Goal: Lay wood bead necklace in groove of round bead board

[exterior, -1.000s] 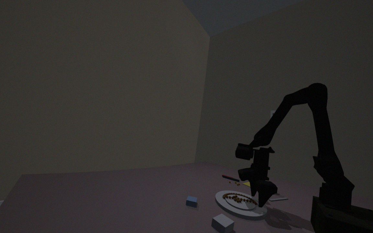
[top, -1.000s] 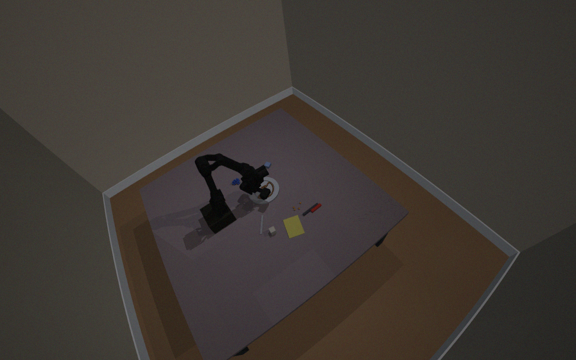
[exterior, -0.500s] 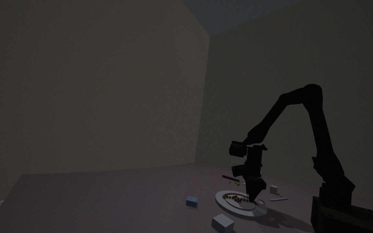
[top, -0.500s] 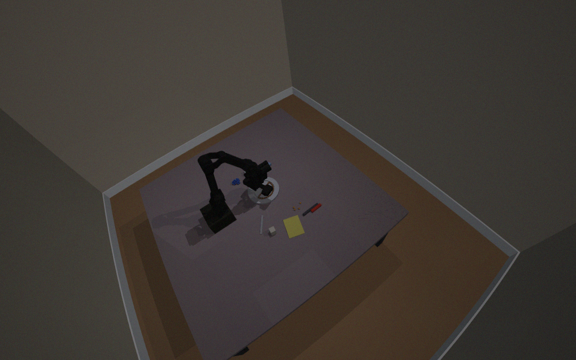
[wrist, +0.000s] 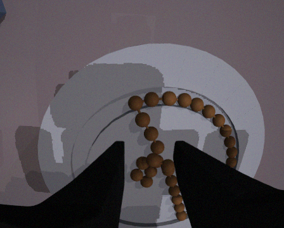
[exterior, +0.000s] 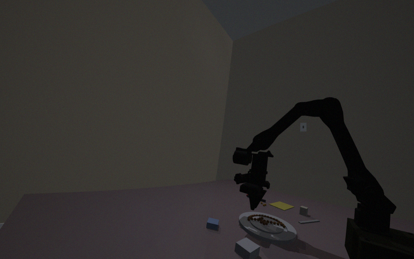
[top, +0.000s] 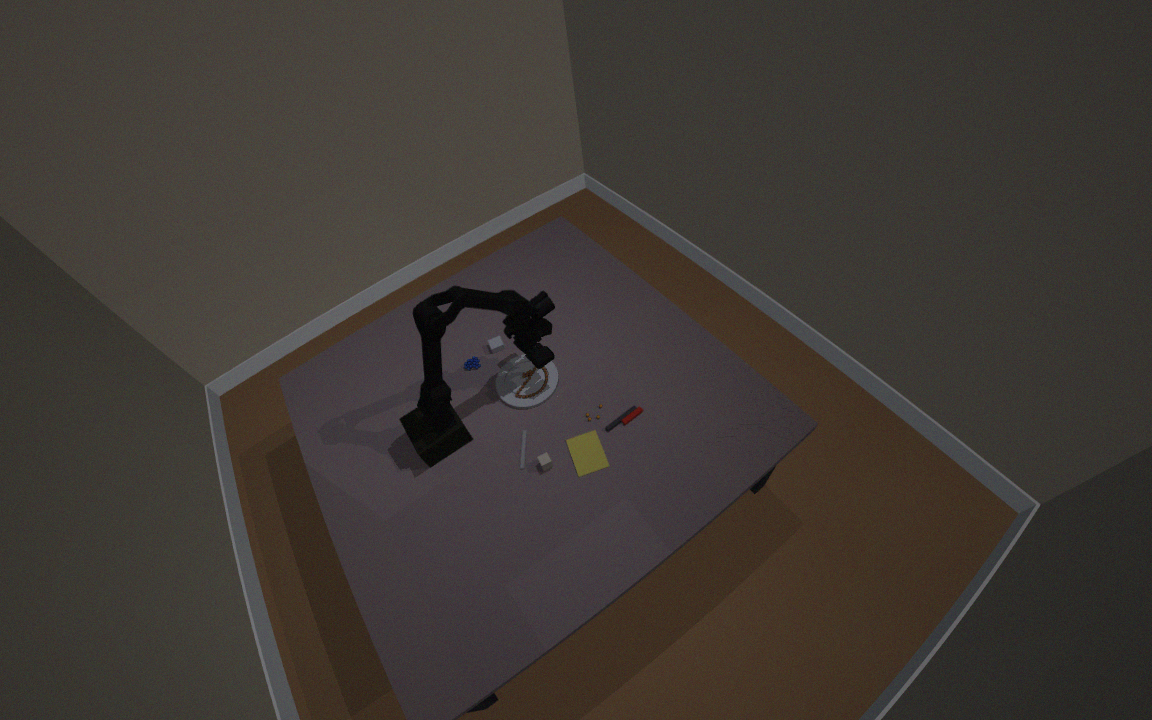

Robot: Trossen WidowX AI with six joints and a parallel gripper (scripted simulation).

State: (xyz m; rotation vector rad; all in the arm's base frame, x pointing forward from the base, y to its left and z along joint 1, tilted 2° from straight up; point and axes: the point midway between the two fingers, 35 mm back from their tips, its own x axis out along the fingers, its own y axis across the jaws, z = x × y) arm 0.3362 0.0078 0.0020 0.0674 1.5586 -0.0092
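The round bead board is 50 mm behind my gripper tip, 10 mm to the right of it and 50 mm below it. Also, from my gripper tip: grey block: 40 mm behind, 170 mm to the left, 40 mm below; then blue block: 90 mm ahead, 130 mm to the left, 50 mm below; then thin stick: 200 mm behind, 190 mm to the right, 50 mm below.
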